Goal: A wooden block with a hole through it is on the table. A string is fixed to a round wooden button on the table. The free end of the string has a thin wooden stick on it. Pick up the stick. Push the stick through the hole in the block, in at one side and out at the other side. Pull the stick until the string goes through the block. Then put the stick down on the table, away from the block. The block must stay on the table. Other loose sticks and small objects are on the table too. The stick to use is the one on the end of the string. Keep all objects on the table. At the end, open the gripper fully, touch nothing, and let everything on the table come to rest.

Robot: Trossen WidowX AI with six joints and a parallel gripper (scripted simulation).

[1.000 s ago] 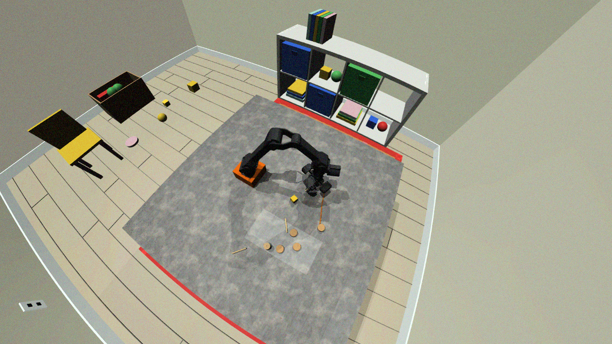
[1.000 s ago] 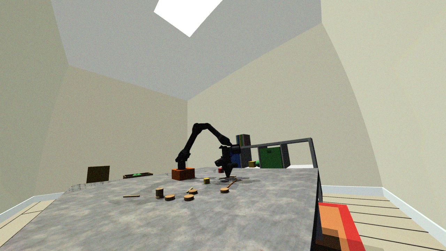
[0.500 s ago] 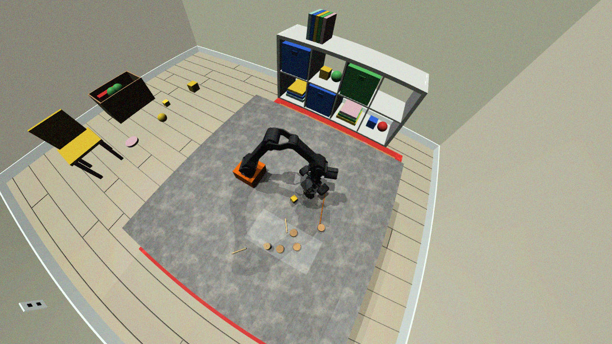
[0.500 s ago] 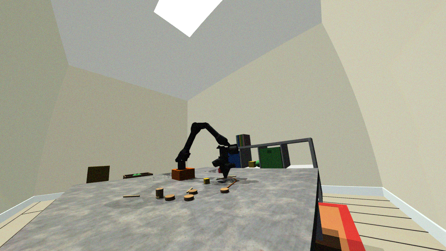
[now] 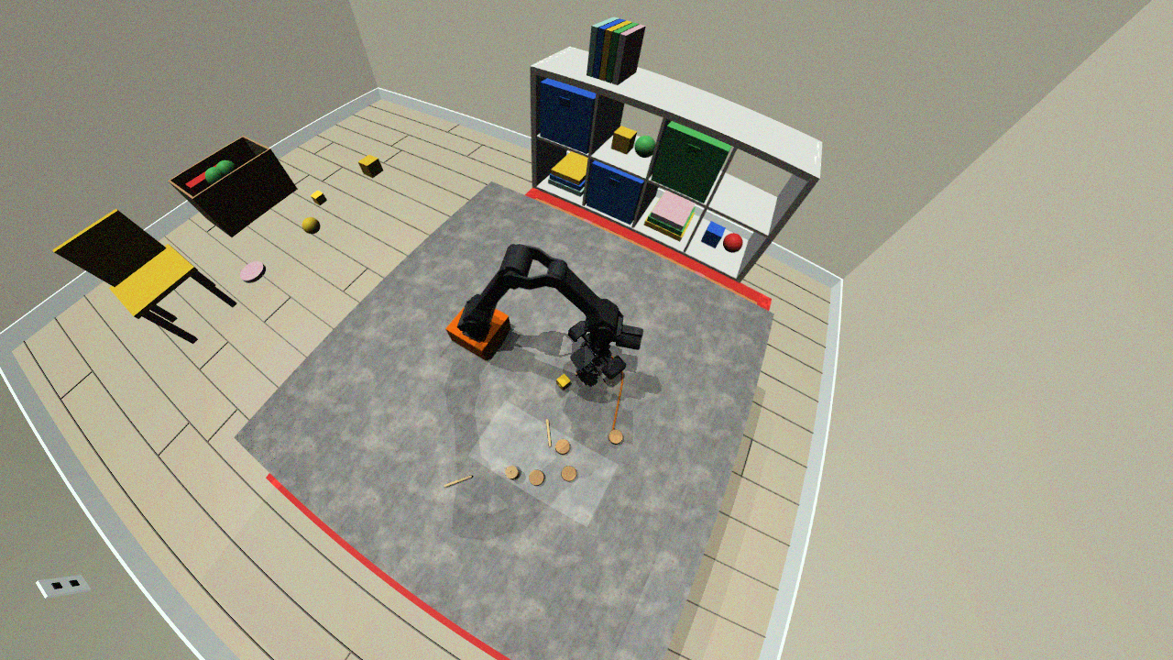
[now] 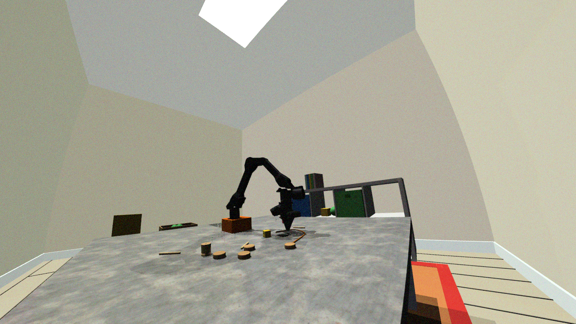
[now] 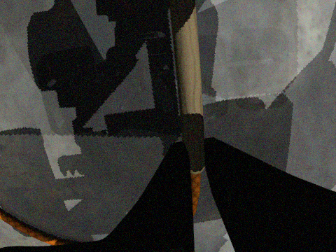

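The yellow wooden block lies 10 cm to the right of my gripper tip and 5 cm behind it. From my gripper tip the other things lie so: round wooden button (18 cm to the right, 15 cm ahead, 1 cm below); then thin wooden stick (1 cm to the right, 1 cm behind); then red cube (25 cm to the left, 22 cm behind, 1 cm above).
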